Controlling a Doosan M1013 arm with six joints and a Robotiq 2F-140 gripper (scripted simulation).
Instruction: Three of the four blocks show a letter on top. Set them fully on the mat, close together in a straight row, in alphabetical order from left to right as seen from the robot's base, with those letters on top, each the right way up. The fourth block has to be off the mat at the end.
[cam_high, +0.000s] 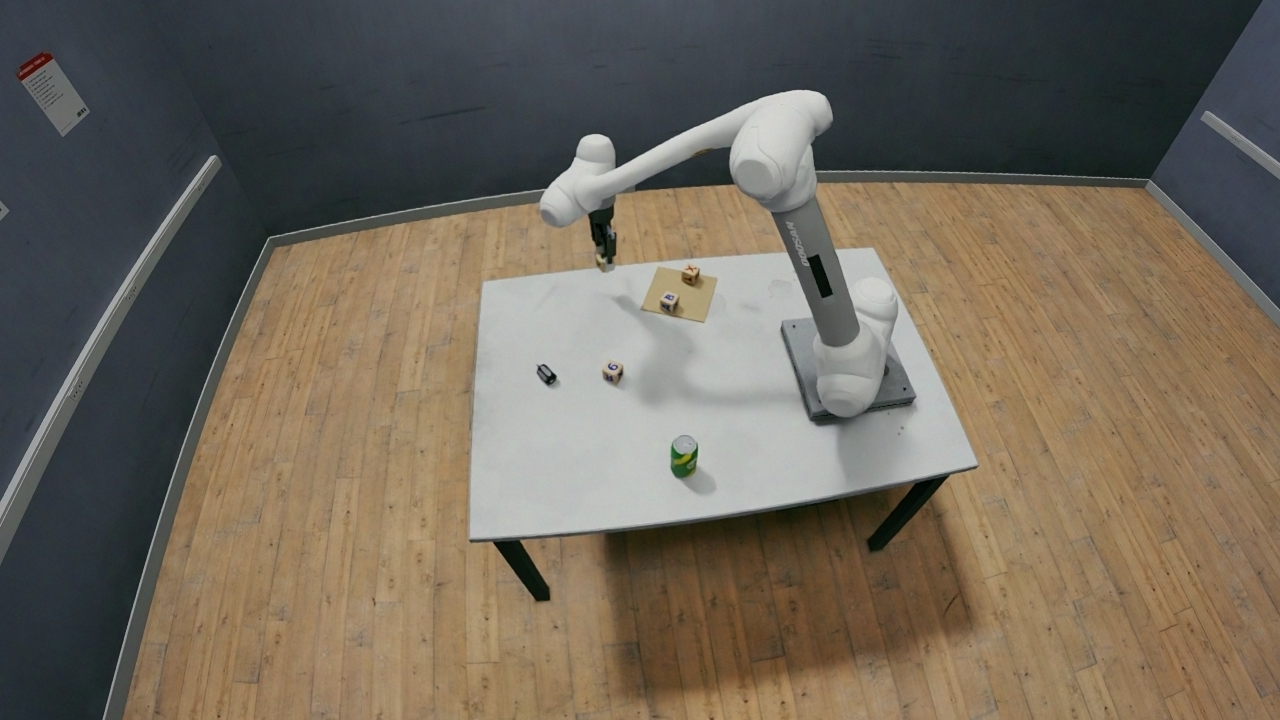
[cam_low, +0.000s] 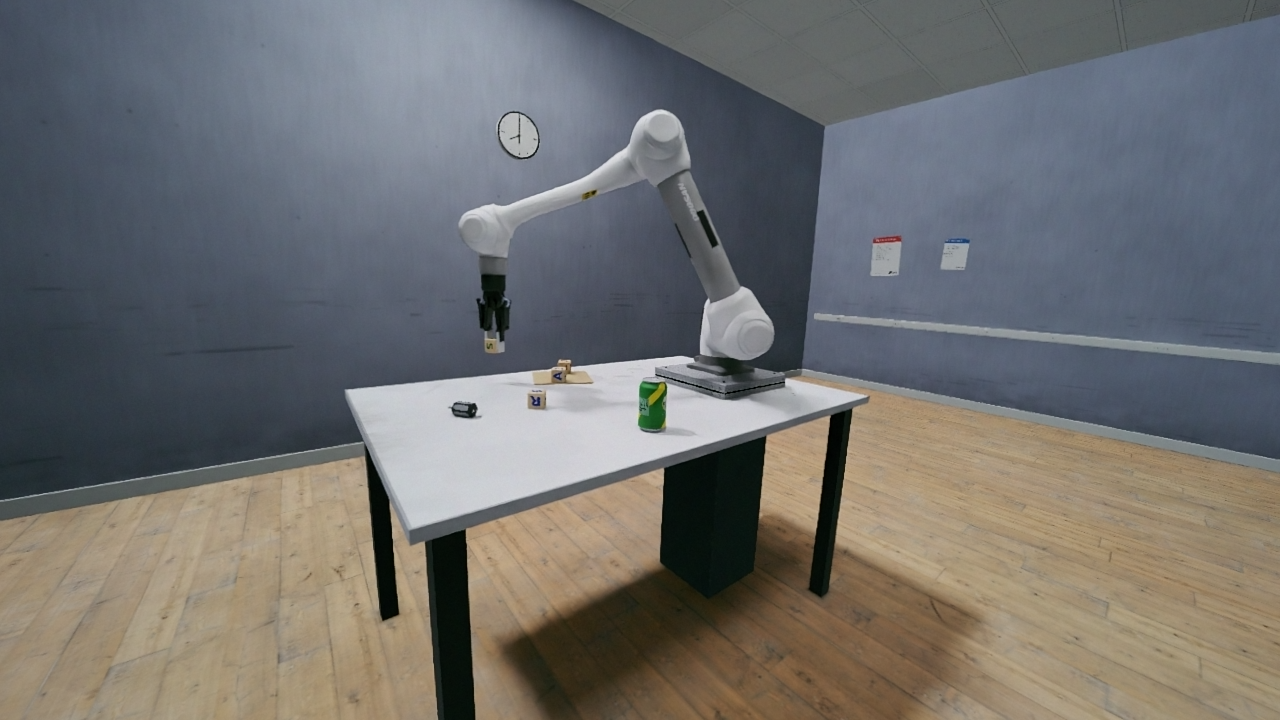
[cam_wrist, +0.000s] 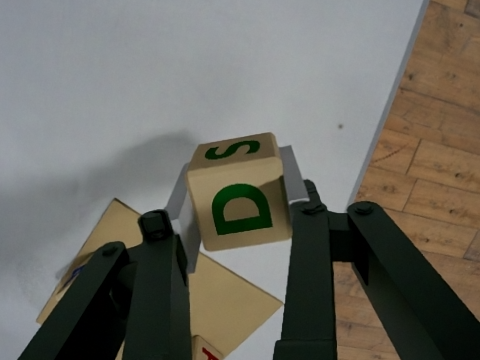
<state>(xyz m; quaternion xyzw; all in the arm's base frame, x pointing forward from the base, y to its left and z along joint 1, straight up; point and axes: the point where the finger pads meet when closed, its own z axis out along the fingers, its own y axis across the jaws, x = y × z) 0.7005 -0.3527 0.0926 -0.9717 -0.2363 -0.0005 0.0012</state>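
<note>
My gripper is now 230 mm past the tan mat, 40 mm to the right of it and 140 mm above it. Round my hand: black object 190 mm ahead, 320 mm to the left, 120 mm below; then block 340 mm to the left, 120 mm below; then can 170 mm behind, 640 mm to the left, 80 mm below.
</note>
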